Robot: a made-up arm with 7 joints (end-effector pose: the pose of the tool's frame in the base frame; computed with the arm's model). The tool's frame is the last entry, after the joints. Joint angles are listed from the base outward.
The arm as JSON. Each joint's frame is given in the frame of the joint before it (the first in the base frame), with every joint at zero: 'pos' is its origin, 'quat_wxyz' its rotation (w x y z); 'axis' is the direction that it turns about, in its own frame. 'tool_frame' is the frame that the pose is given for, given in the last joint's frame.
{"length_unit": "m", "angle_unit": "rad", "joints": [
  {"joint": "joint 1", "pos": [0.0, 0.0, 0.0], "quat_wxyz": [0.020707, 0.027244, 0.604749, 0.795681], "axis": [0.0, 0.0, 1.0]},
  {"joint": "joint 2", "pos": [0.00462, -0.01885, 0.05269], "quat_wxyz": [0.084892, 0.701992, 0.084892, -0.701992], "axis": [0.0, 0.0, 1.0]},
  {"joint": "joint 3", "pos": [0.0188, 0.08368, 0.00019], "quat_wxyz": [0.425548, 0.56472, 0.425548, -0.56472], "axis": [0.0, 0.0, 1.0]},
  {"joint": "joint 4", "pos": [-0.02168, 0.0, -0.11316], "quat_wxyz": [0.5, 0.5, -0.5, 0.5], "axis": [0.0, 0.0, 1.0]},
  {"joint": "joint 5", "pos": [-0.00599, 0.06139, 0.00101], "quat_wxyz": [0.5, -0.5, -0.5, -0.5], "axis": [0.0, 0.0, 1.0]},
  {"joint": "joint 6", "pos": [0.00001, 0.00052, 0.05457], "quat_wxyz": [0.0, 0.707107, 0.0, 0.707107], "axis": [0.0, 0.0, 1.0]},
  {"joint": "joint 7", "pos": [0.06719, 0.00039, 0.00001], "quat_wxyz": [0.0, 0.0, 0.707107, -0.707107], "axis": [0.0, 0.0, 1.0]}
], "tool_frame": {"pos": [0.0, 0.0, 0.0], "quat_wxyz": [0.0, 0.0, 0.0, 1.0]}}
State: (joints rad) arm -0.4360 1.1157 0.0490 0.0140 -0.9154 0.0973 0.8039
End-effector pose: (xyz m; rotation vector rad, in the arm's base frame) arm 0.2445 0.2228 -0.0525 0.1241 -0.1834 0.7461
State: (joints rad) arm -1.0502 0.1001 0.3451 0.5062 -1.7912 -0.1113 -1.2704
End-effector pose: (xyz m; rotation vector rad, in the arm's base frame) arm 0.3507 0.0741 -0.0861 -1.4034 -1.4627 -0.9282
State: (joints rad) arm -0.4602 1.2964 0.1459 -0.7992 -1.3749 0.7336 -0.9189
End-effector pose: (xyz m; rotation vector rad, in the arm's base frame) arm 0.1743 0.1176 -0.0144 0.2386 0.3341 -1.7021
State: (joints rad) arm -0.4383 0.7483 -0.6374 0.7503 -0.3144 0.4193 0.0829
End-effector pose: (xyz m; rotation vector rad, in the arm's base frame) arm 0.1778 0.2110 -0.2879 0.7854 1.1108 0.0013
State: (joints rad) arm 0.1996 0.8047 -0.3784 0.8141 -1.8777 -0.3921 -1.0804
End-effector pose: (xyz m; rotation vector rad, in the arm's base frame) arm -0.0019 0.2907 -0.2809 -0.6744 0.2306 0.0292
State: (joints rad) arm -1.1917 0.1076 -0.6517 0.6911 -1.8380 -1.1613 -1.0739
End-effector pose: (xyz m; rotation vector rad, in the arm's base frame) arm 0.3336 -0.0178 -0.0869 -0.8546 -1.2037 -0.7719
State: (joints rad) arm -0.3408 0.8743 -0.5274 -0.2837 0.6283 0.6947 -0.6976
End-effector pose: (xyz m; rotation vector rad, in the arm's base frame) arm 0.2080 0.1375 -0.1668 1.3856 0.7175 -0.6671
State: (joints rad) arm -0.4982 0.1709 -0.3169 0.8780 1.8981 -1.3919 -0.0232
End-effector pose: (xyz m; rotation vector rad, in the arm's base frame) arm 0.1354 0.0124 -0.3060 1.1344 -0.5270 -2.1275
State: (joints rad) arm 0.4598 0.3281 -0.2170 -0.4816 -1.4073 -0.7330 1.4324
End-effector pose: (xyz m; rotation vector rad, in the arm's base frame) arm 0.0484 0.1248 -0.1925 -1.1610 0.6094 1.6595
